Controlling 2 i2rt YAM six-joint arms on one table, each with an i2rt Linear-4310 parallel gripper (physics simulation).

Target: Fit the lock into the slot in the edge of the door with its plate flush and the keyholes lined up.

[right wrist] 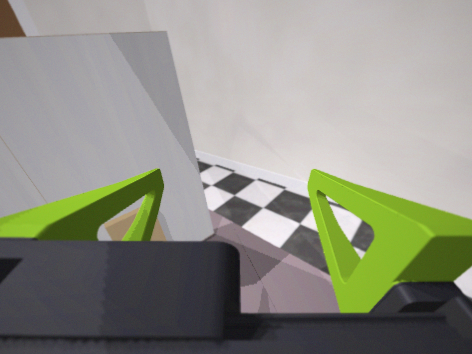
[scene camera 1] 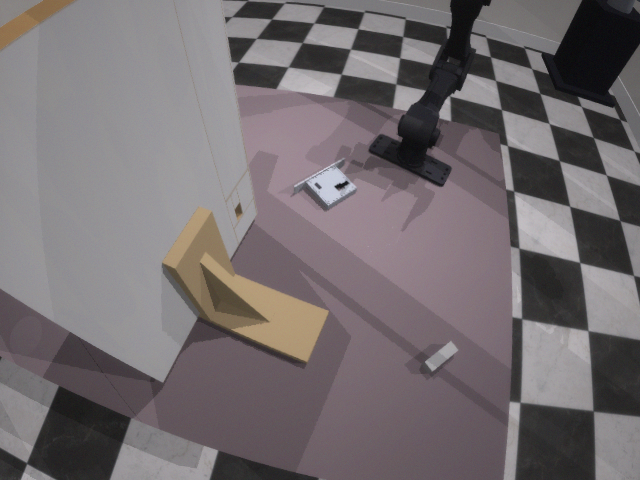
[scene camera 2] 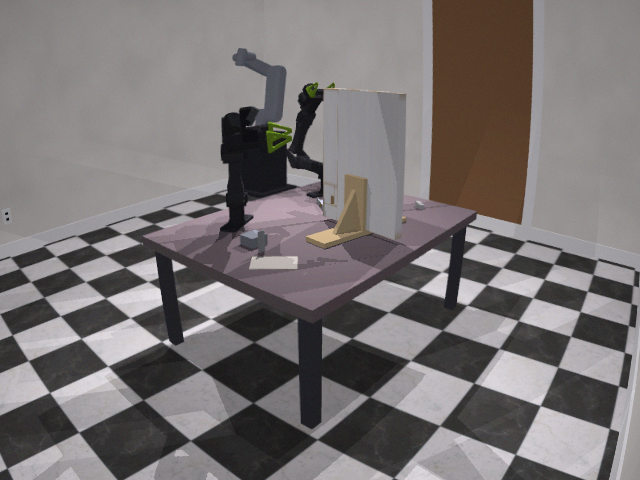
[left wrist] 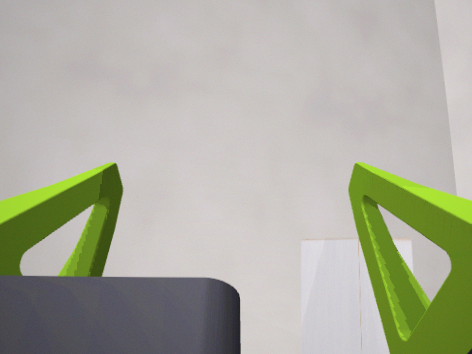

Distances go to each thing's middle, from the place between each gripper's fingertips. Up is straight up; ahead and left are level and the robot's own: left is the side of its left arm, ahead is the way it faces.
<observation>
Right now my right hand is 10 mm short of the white door (scene camera 1: 124,124), 380 mm to the right of it and 130 mm above it. The rest, counted from my right hand: tan wooden bracket (scene camera 1: 198,261) (10 mm ahead, 380 mm to the left, 320 mm below); grey lock (scene camera 1: 323,185) (300 mm behind, 550 mm to the left, 400 mm below).
The grey lock lies 550 mm below my left hand, 190 mm to the right of it and 140 mm ahead of it. From my left hand the other things lie so: white door: 450 mm ahead, 360 mm to the right, 280 mm below; tan wooden bracket: 460 mm below, 450 mm ahead, 360 mm to the right.
</observation>
